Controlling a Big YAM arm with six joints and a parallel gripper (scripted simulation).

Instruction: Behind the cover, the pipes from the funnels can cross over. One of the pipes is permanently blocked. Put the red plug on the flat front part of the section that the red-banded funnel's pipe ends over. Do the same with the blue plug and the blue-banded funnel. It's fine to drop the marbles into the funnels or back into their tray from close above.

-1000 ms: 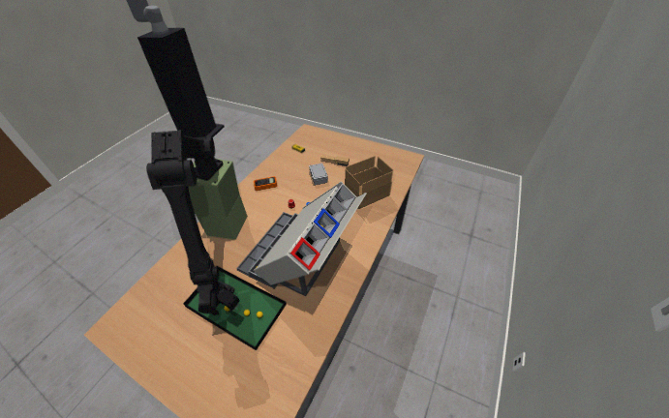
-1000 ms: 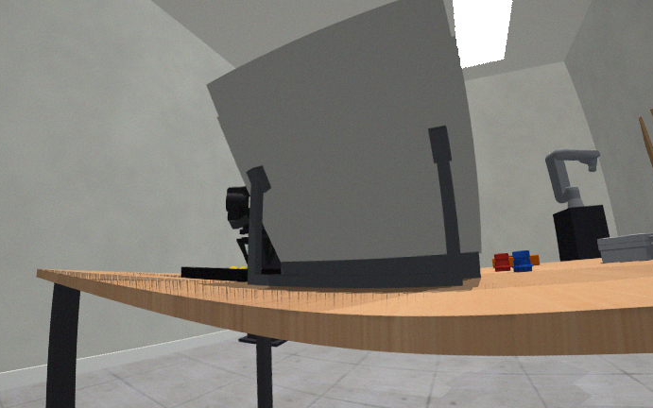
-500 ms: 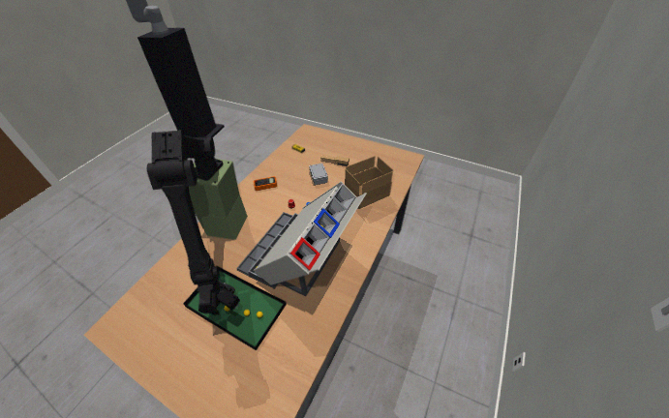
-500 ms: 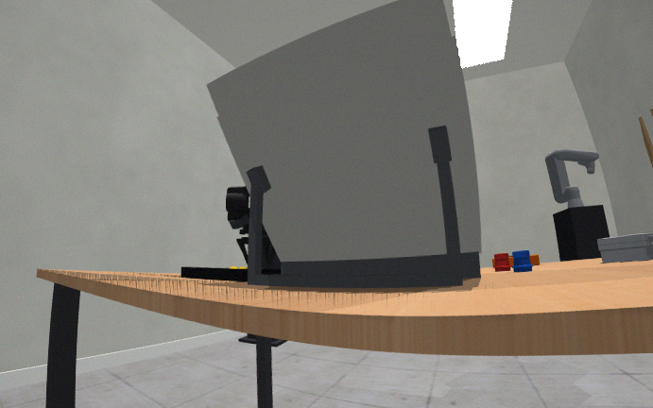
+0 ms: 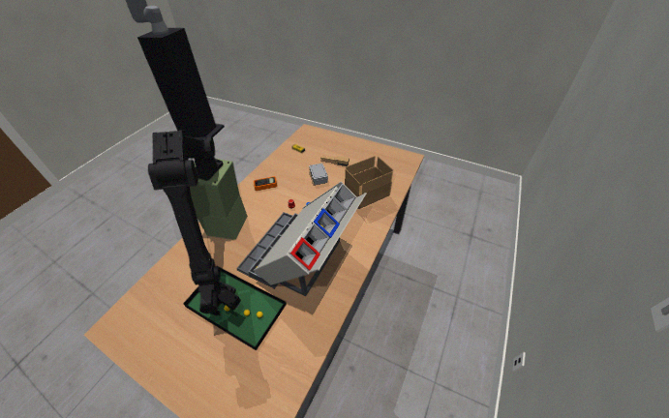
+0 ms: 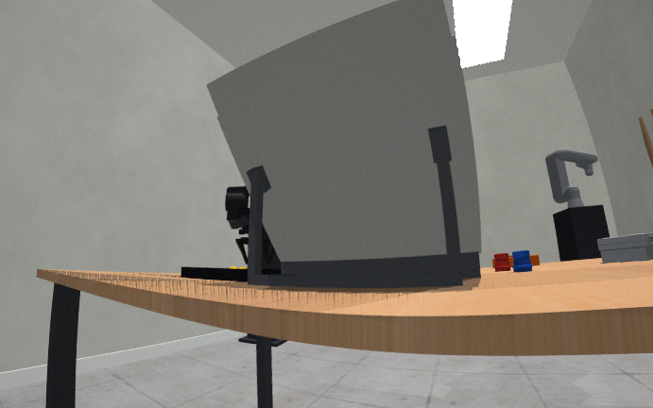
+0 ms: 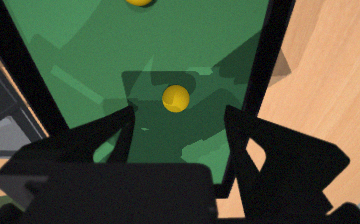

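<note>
The green marble tray lies 20 mm ahead of my hand, 30 mm to the left of it and 40 mm below it. From my hand the other things lie so: grey cover (190 mm ahead, 340 mm to the left, 160 mm above); then cardboard box (380 mm ahead, 830 mm to the left, 20 mm above); then grey case (80 mm ahead, 890 mm to the left, 20 mm below).
</note>
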